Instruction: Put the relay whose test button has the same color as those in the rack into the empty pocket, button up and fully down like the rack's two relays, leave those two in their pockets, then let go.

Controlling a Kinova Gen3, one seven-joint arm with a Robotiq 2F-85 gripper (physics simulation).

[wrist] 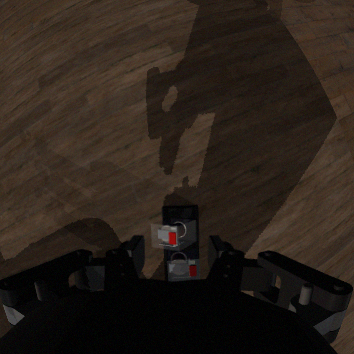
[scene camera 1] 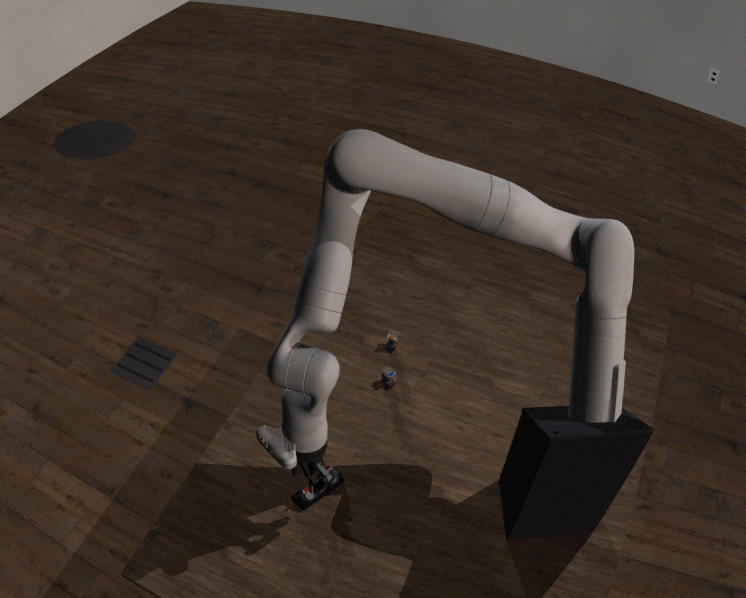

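Where they show: gripper, fingertip midpoint: [wrist: 175, 248] [scene camera 1: 306, 481]; arm's base, origin of the base link: [scene camera 1: 593, 415].
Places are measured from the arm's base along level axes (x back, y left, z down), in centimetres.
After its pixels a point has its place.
The black rack [scene camera 1: 303, 503] @(x -44.6, y 22.3, z 27.0 cm) [wrist: 180, 210] @(x -45.8, y 22.3, z 26.2 cm) lies below my gripper. In the wrist view, a clear relay with a red button [wrist: 172, 238] @(x -44.3, y 20.9, z 23.4 cm) leans over the rack's left edge, tilted and turned. A second red-button relay [wrist: 183, 270] @(x -44.0, y 17.7, z 23.8 cm) sits in the rack nearer the palm; the palm covers the rack's near end. Red and grey relay parts show at the rack in the scene view, partly behind the fingers. My gripper [wrist: 175, 248] @(x -44.5, y 20.6, z 21.1 cm) is partly open and empty, its fingertips on either side of the rack. Whether the fingers touch the rack cannot be told.
A relay with a blue button [scene camera 1: 389, 377] @(x -42.5, y -12.3, z 24.5 cm) and a relay with an orange button [scene camera 1: 391, 340] @(x -46.6, y -22.2, z 24.5 cm) stand apart on the floor beyond the rack. The arm's black pedestal [scene camera 1: 560, 479] @(x -1.5, y 10.6, z 5.9 cm) is at the right. A dark slatted floor plate [scene camera 1: 144, 362] lies at the left.
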